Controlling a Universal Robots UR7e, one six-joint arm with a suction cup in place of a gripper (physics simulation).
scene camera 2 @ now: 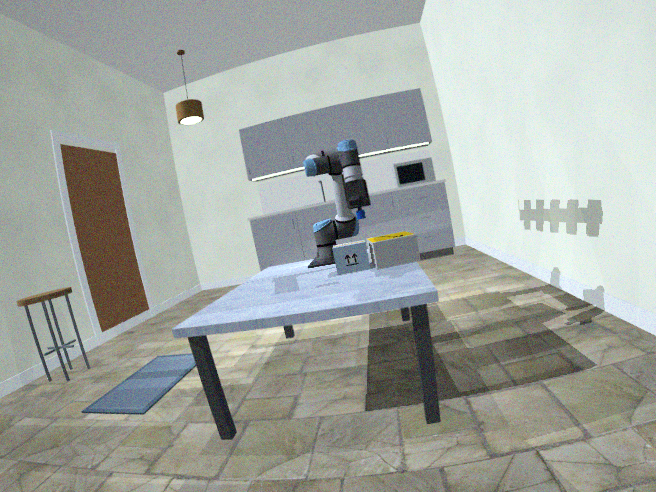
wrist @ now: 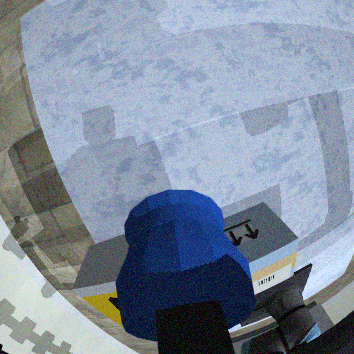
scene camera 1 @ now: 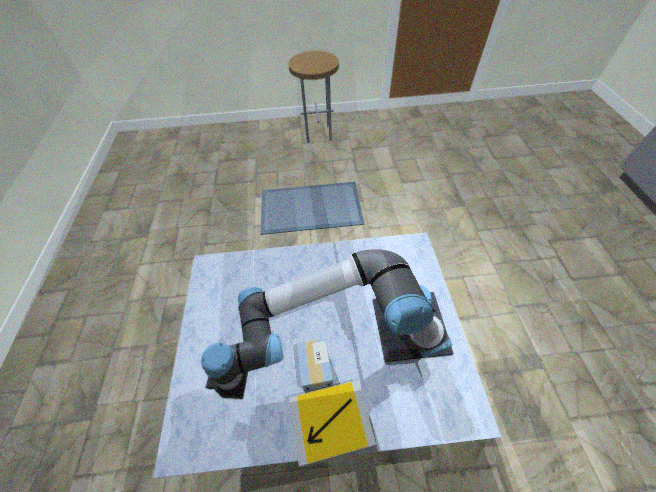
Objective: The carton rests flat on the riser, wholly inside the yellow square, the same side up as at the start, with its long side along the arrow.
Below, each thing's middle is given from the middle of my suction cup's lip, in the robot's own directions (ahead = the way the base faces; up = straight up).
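The riser (scene camera 1: 332, 422) is 6 cm to the left of my suction cup, 29 cm behind it and 19 cm below it. As for the carton (scene camera 2: 350, 257), my suction cup is 13 cm to the left of it, 22 cm past it and 19 cm above it.
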